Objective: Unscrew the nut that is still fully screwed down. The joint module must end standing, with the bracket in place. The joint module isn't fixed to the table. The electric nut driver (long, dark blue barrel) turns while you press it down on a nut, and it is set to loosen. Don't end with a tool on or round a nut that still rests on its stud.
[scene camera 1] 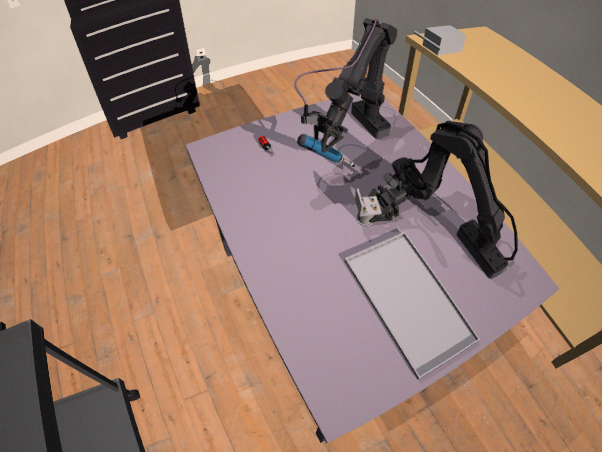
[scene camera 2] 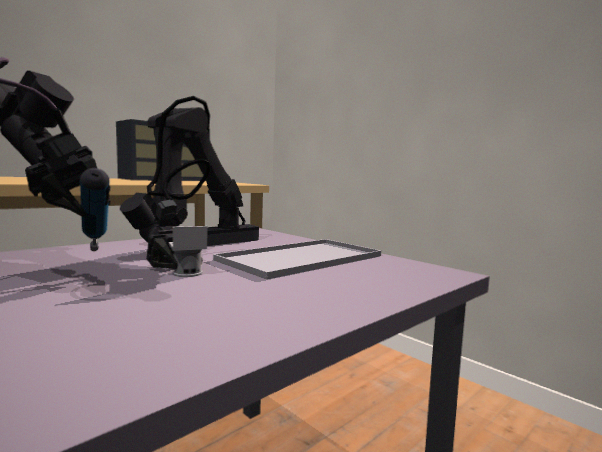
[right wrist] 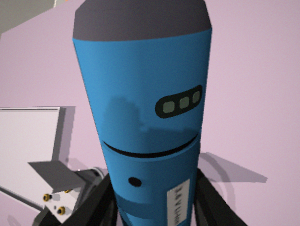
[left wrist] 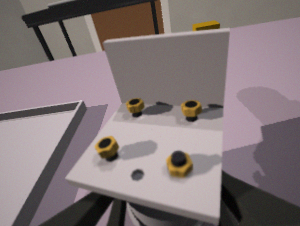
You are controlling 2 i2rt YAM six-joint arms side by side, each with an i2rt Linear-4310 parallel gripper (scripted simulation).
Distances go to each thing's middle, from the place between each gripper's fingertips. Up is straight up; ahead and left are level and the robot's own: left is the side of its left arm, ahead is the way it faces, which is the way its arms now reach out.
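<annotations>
Measured from my left hand: white L-shaped bracket (left wrist: 165,70), 5 cm above; shallow tray (scene camera 1: 431,329), 3 cm ahead, 32 cm to the left, 2 cm below.
Relative to the white L-shaped bracket, my right hand is 200 mm to the right, 70 mm past and 90 mm above. The shallow tray, measured from my right hand: 520 mm to the left, 40 mm behind, 160 mm below.
</annotations>
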